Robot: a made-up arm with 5 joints.
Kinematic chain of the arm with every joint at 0, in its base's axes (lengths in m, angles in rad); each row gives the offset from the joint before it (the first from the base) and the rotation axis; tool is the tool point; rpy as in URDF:
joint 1: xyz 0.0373 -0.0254 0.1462 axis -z
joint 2: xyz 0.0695 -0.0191 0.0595 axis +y
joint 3: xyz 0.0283 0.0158 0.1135 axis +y
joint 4: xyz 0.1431 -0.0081 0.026 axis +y
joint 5: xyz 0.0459 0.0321 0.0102 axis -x
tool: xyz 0.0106 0.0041 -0.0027 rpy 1.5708 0 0
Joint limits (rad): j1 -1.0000..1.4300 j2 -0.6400..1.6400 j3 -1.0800..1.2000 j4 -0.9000..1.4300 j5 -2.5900..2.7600
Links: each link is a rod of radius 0.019 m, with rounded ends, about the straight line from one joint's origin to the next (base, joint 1, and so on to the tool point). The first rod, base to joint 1, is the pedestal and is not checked.
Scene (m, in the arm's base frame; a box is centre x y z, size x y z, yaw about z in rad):
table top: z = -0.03
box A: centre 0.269 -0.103 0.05 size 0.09 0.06 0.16 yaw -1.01
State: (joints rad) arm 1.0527 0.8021 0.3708 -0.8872 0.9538
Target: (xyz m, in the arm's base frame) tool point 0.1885 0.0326 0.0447
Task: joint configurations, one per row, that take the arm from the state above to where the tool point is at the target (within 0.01 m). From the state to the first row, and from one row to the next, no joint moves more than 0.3 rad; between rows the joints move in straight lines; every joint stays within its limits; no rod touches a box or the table.
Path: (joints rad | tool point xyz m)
1: 0.8385 0.5205 0.5433 -0.8904 0.9252 | 0.2530 -0.2339 0.1731
2: 0.6243 0.2389 0.7158 -0.8936 0.8966 | 0.2805 -0.1745 0.2094
3: 0.4100 -0.0427 0.8883 -0.8968 0.8680 | 0.2874 -0.1109 0.2387
4: 0.1958 -0.3243 1.0608 -0.9000 0.8394 | 0.2754 -0.0508 0.2599
5: 0.1095 -0.0463 1.0466 -0.8765 0.8549 | 0.2866 -0.0313 0.2123
6: 0.0231 0.2316 1.0324 -0.8531 0.8705 | 0.2827 -0.0098 0.1634
7: -0.0632 0.5095 1.0182 -0.8296 0.8861 | 0.2639 0.0102 0.1169
8: -0.1496 0.7874 1.0040 -0.8061 0.9016 | 0.2315 0.0252 0.0763
9: -0.2359 1.0654 0.9897 -0.7826 0.9172 | 0.1885 0.0326 0.0447

